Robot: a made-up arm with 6 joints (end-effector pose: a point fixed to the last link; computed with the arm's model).
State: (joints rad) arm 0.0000 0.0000 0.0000 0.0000 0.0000 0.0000
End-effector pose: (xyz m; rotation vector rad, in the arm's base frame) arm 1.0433 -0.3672 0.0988 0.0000 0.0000 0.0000
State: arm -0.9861 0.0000 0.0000 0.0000 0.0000 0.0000
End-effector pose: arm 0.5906 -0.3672 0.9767 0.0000 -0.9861 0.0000
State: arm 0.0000 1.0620 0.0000 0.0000 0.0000 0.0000
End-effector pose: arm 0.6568 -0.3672 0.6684 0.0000 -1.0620 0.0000
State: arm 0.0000 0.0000 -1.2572 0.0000 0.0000 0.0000
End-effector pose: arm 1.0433 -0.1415 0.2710 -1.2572 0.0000 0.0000
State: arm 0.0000 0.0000 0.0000 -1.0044 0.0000 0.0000
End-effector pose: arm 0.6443 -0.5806 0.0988 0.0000 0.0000 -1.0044
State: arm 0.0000 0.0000 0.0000 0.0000 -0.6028 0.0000
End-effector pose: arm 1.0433 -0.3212 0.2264 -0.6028 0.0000 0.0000
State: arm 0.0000 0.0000 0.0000 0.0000 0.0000 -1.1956
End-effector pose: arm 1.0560 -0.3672 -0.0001 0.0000 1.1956 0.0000
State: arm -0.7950 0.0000 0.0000 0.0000 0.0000 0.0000
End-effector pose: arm 0.7432 -0.3672 0.8489 0.0000 -0.7950 0.0000
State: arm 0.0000 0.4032 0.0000 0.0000 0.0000 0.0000
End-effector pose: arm 0.9715 -0.3672 0.3614 0.0000 -0.4032 0.0000
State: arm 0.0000 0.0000 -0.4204 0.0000 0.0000 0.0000
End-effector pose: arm 1.0433 -0.3189 0.1872 -0.4204 0.0000 0.0000
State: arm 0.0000 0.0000 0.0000 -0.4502 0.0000 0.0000
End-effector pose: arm 0.8924 -0.5130 0.0988 0.0000 0.0000 -0.4502
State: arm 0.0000 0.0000 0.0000 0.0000 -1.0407 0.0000
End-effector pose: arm 1.0433 -0.2455 0.2907 -1.0407 0.0000 0.0000
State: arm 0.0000 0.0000 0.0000 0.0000 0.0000 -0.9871
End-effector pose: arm 1.0626 -0.3672 0.0171 0.0000 0.9871 0.0000
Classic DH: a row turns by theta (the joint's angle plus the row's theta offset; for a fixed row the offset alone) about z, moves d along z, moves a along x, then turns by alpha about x. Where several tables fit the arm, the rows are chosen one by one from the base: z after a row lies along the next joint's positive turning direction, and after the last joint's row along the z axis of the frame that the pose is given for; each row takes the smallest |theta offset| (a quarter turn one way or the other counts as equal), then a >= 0, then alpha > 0; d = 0 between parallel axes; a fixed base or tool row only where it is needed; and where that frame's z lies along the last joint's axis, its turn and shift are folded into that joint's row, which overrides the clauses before.
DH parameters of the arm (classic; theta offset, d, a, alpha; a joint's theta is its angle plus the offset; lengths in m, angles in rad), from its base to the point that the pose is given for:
base (fixed): 0 0.1165 0 -1.5708
joint 1: 0.1682 0 0.3703 3.1416
joint 2: -1.4026 0.1359 0.0248 -1.5708
joint 3: 1.5708 0.2844 0.0253 -1.5708
joint 4: 0 0.0589 -0.0283 1.5708
joint 5: -1.5708 0.3275 0.0486 1.5708
joint 6: 1.5708 0.2283 0.0663 -1.5708
tool (fixed): 0 0.0588 0 0

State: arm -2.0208 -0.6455 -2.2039 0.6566 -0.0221 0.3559
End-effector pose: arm 0.1560 -0.0888 1.1681 -1.9777 -0.3237 -0.6910
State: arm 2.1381 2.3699 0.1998 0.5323 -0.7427 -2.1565
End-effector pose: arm 0.4385 -0.2083 0.0819 -0.7172 1.5907 -0.3536
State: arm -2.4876 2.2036 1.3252 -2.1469 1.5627 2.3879
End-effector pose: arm -0.4998 -0.0159 0.2254 -3.0794 -0.3714 -0.2400
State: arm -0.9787 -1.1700 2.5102 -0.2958 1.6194 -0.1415
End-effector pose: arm 0.9155 0.0515 0.3056 -2.1224 0.0369 0.3784
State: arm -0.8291 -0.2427 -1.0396 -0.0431 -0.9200 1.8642
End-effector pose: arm 0.6062 -0.0075 0.8272 -1.9117 -1.4764 1.3447
